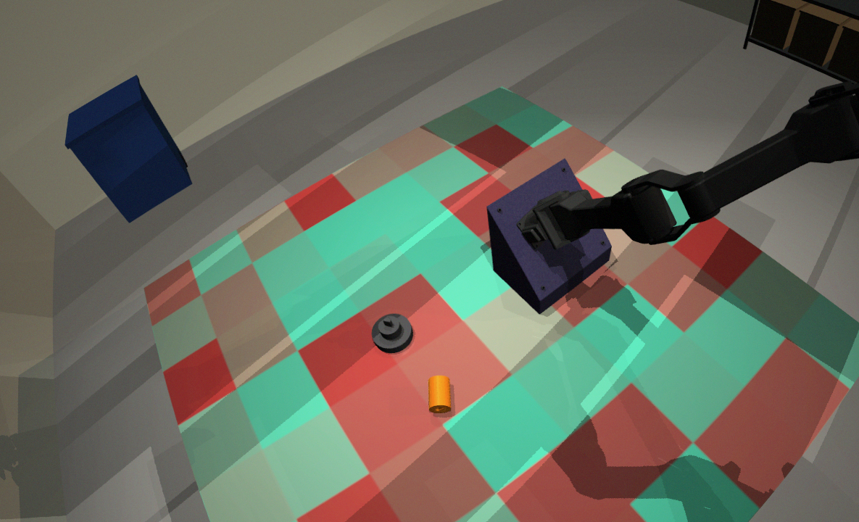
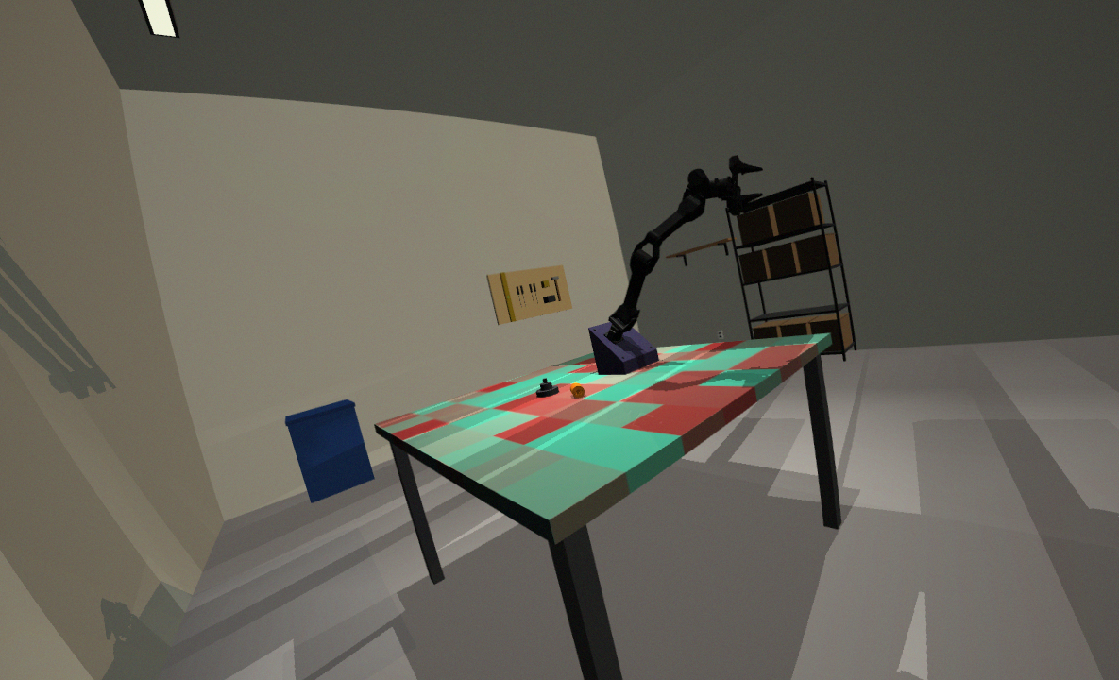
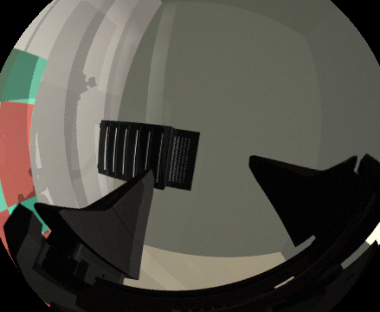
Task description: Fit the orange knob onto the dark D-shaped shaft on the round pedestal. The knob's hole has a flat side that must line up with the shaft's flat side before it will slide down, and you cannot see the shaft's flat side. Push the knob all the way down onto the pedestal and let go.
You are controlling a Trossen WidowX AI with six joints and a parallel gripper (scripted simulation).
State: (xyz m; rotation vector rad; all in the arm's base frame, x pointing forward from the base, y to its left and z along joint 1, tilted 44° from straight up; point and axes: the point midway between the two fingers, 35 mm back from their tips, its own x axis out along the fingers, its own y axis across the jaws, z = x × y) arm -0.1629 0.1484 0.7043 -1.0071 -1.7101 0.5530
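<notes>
Right now my gripper tip is 560 mm to the left of the orange knob, 530 mm above it and 470 mm short of it. The rest, counted from my gripper tip: round dark pedestal: 730 mm to the right, 520 mm below, 440 mm ahead.
</notes>
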